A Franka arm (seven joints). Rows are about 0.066 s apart.
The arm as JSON. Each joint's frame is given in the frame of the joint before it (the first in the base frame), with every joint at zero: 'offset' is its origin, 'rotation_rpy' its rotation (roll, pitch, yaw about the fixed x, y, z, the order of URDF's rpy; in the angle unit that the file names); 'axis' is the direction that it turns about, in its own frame. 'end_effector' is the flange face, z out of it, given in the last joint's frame.
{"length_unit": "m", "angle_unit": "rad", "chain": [
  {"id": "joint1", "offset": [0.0, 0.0, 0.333], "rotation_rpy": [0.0, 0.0, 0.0], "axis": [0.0, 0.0, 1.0]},
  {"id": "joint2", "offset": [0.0, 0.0, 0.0], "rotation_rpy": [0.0, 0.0, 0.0], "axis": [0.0, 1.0, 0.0]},
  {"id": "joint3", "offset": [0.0, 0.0, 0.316], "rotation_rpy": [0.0, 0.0, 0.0], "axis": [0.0, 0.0, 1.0]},
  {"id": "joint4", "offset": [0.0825, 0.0, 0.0], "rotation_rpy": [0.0, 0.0, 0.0], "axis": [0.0, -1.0, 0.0]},
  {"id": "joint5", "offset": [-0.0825, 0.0, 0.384], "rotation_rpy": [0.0, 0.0, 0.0], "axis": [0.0, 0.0, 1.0]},
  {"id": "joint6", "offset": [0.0, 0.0, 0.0], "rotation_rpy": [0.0, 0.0, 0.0], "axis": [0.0, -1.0, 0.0]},
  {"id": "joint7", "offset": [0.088, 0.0, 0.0], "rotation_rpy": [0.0, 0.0, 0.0], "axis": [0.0, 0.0, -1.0]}
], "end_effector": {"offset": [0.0, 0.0, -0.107], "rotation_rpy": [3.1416, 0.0, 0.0]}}
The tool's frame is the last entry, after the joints.
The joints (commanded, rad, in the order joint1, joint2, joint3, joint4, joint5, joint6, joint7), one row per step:
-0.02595 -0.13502 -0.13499 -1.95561 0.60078 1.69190 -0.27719
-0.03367 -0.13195 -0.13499 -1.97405 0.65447 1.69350 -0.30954
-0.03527 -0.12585 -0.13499 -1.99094 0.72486 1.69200 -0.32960
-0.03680 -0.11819 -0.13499 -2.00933 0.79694 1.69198 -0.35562
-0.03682 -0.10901 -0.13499 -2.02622 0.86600 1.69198 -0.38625
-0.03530 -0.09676 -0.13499 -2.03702 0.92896 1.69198 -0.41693
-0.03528 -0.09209 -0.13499 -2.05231 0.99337 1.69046 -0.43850
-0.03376 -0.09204 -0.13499 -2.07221 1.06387 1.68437 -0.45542
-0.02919 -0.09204 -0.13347 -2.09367 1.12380 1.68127 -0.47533
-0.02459 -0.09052 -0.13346 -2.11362 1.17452 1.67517 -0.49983
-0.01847 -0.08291 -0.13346 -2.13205 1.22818 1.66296 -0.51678
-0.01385 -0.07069 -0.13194 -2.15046 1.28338 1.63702 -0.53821
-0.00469 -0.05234 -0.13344 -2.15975 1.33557 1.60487 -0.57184
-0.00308 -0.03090 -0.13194 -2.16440 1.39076 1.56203 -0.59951
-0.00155 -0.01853 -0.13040 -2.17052 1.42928 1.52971 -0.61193
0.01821 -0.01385 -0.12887 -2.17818 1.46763 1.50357 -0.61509
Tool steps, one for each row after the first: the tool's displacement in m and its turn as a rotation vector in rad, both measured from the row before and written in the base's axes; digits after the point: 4 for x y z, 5 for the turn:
-0.0002 0.0003 -0.0072 0.05359 -0.00771 0.00358
0.0010 0.0046 -0.0069 0.06993 -0.00025 -0.00488
0.0013 0.0043 -0.0079 0.07071 -0.00380 -0.00460
0.0017 0.0045 -0.0079 0.06685 -0.00795 -0.00220
0.0029 0.0044 -0.0069 0.05948 -0.01108 -0.00168
0.0008 0.0037 -0.0047 0.06147 -0.00713 -0.01040
-0.0008 0.0051 -0.0038 0.06903 -0.00279 -0.01228
-0.0012 0.0064 -0.0051 0.05748 -0.00407 -0.00662
-0.0014 0.0053 -0.0057 0.04956 -0.00616 -0.00193
-0.0007 0.0065 -0.0077 0.05493 0.00636 -0.00155
-0.0013 0.0077 -0.0093 0.06224 0.00909 0.00835
0.0004 0.0085 -0.0080 0.06111 -0.00542 0.01672
0.0010 0.0068 -0.0064 0.06913 -0.00185 0.01498
-0.0004 0.0052 -0.0040 0.05040 0.00460 0.01054
-0.0019 0.0138 -0.0007 0.04718 0.00669 0.02187

